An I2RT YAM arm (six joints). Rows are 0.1 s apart.
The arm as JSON. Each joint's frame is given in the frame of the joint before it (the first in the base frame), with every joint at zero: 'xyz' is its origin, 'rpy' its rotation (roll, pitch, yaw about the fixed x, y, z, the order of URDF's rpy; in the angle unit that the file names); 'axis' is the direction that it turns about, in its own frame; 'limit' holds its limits. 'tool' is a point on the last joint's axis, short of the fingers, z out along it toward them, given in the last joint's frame.
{
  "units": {
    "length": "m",
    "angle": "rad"
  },
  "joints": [
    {
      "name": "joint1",
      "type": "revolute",
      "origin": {
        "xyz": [
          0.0,
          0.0,
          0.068
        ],
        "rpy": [
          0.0,
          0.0,
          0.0
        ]
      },
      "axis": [
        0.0,
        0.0,
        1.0
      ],
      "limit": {
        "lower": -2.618,
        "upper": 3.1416
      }
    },
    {
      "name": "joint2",
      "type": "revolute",
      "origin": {
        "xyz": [
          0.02,
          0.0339,
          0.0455
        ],
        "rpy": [
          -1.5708,
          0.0,
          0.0
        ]
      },
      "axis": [
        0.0,
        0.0,
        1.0
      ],
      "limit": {
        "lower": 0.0,
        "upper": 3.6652
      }
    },
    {
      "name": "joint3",
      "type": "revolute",
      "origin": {
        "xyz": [
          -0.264,
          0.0,
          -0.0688
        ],
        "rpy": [
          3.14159,
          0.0,
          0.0
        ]
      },
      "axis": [
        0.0,
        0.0,
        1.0
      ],
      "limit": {
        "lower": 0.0,
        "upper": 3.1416
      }
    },
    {
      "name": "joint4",
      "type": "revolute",
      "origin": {
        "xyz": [
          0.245,
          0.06,
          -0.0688
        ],
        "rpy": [
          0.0,
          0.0,
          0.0
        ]
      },
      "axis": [
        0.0,
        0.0,
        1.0
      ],
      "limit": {
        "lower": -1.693,
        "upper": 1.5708
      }
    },
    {
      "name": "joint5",
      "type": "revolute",
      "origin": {
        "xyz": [
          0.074,
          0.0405,
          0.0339
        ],
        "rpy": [
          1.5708,
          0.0,
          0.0
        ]
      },
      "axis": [
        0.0,
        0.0,
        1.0
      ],
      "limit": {
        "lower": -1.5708,
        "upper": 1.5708
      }
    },
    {
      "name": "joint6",
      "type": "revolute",
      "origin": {
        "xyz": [
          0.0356,
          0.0,
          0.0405
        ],
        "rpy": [
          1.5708,
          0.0,
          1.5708
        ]
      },
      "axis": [
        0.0,
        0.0,
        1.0
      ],
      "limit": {
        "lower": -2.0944,
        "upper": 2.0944
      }
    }
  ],
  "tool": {
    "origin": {
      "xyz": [
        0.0,
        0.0,
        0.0
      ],
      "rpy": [
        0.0,
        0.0,
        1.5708
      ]
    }
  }
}
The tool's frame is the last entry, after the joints.
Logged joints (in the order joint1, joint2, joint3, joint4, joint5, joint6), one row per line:
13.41, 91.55, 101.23, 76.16, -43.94, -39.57
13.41, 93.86, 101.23, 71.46, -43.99, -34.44
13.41, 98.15, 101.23, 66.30, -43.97, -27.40
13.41, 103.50, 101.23, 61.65, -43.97, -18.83
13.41, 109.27, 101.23, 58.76, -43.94, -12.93
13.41, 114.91, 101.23, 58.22, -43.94, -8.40
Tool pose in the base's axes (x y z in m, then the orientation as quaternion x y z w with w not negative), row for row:
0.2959, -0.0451, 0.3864, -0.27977, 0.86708, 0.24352, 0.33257
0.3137, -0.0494, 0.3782, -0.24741, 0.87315, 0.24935, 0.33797
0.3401, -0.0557, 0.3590, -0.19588, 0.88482, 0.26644, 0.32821
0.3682, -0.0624, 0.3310, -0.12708, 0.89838, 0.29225, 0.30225
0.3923, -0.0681, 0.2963, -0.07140, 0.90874, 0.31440, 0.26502
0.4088, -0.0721, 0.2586, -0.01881, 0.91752, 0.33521, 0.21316
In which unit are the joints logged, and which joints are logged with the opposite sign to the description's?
The joints are logged in degrees. Opposite sign: joint1, joint4.
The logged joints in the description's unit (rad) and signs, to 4 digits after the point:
-0.2340, 1.5978, 1.7668, -1.3292, -0.7669, -0.6906
-0.2340, 1.6382, 1.7668, -1.2472, -0.7678, -0.6011
-0.2340, 1.7130, 1.7668, -1.1572, -0.7674, -0.4782
-0.2340, 1.8064, 1.7668, -1.0760, -0.7674, -0.3286
-0.2340, 1.9071, 1.7668, -1.0256, -0.7669, -0.2257
-0.2340, 2.0056, 1.7668, -1.0161, -0.7669, -0.1466

